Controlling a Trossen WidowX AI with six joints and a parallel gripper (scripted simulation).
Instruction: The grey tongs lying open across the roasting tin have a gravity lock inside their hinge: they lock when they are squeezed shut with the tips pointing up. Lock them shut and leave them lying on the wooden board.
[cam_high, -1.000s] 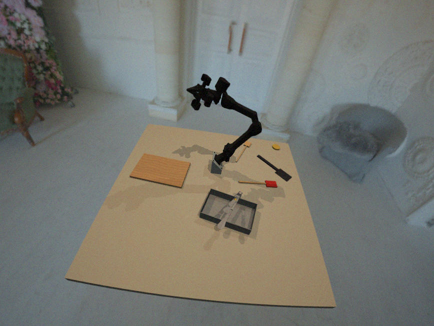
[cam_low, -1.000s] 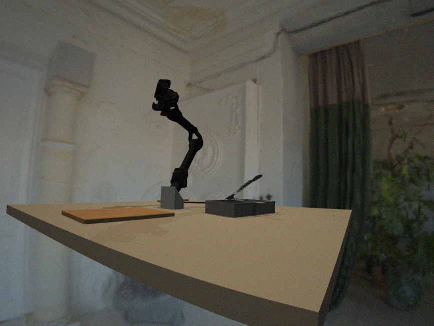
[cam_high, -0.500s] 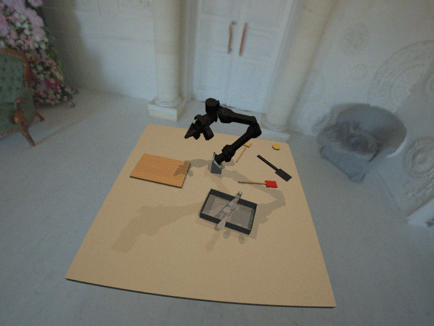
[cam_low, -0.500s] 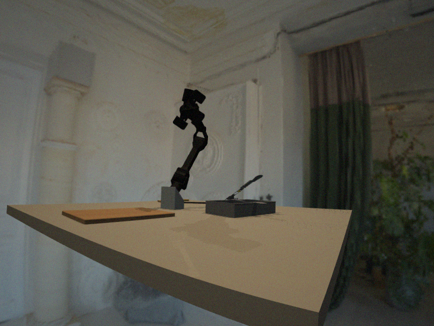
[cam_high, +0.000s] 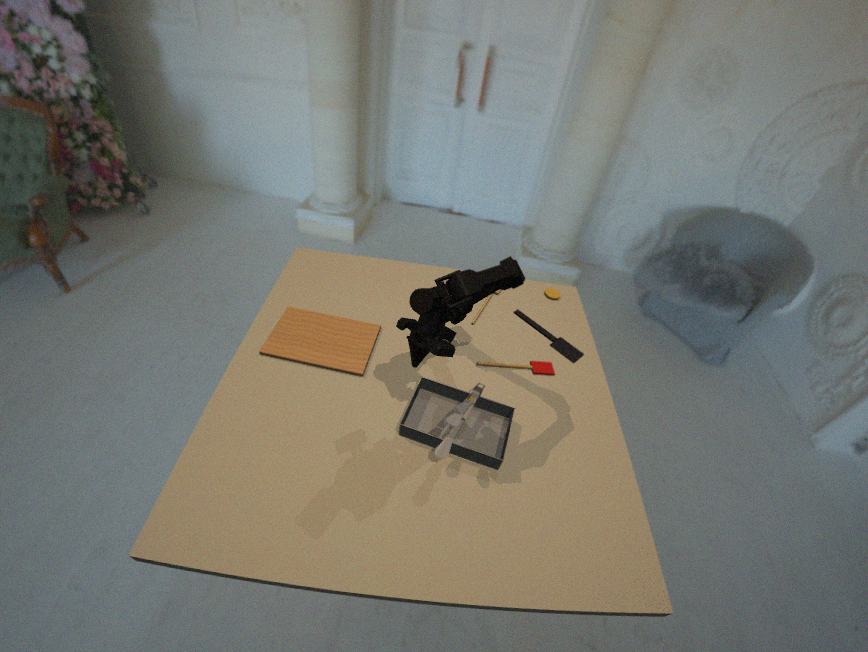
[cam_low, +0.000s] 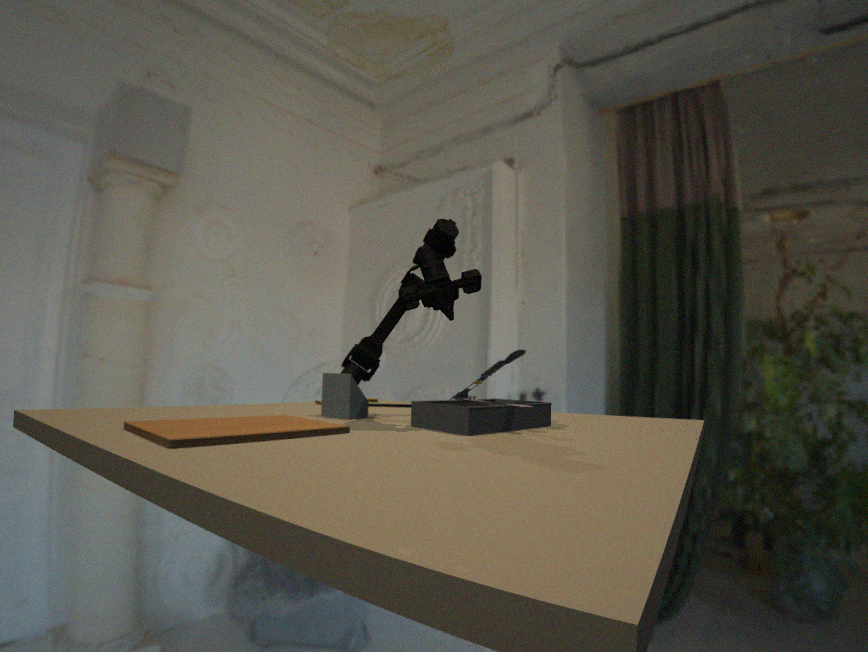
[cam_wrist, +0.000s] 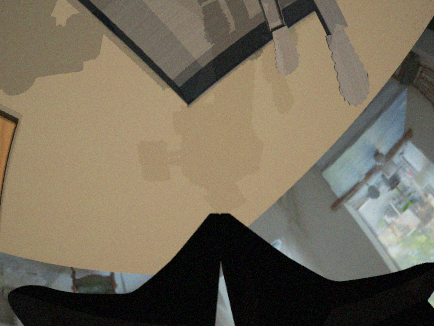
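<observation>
The roasting tin lies 10 mm behind my gripper tip, 150 mm to the left of it and 220 mm below it. The rest, counted from my gripper tip: black spatula 500 mm behind, 470 mm to the left, 240 mm below; then red spatula 310 mm behind, 360 mm to the left, 240 mm below; then wooden board 240 mm behind, 360 mm to the right, 240 mm below.
</observation>
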